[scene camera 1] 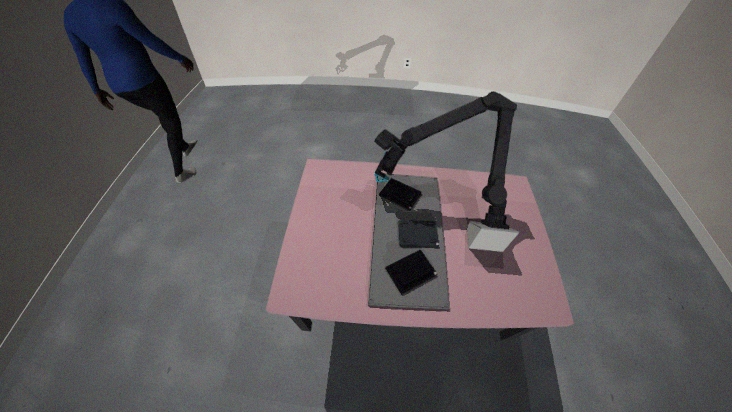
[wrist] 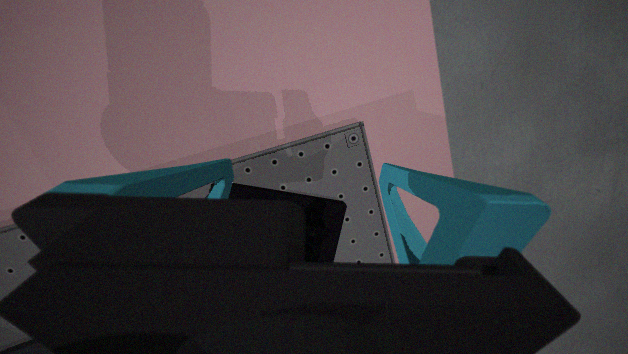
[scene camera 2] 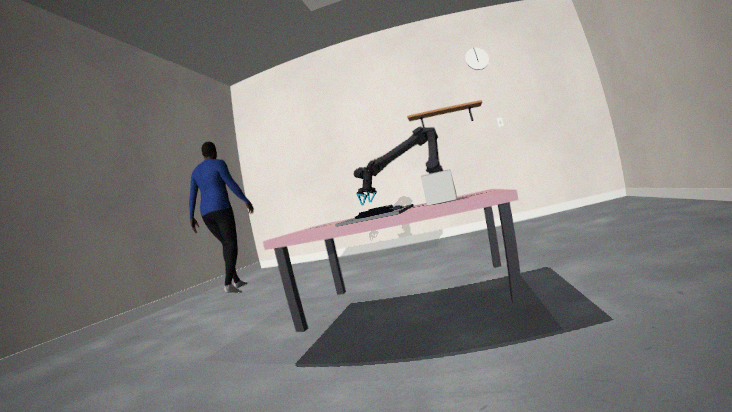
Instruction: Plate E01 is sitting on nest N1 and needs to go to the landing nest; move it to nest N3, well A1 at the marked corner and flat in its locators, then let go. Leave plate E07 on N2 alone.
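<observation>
Three dark rectangular units sit on a grey perforated board. The far black unit is turned at an angle, the middle unit is a lighter slate colour and squarer to the board, and the near black unit is turned the other way. Labels, plate names and well A1 marks cannot be read. My gripper is open and empty, its teal fingers pointing down above the board's far left corner, beside the far unit. My gripper body hides much of that unit in the wrist view.
The board lies on a pink table. The arm's pale base block stands right of the board. A person in blue stands on the floor left of the table. A wooden shelf hangs on the wall.
</observation>
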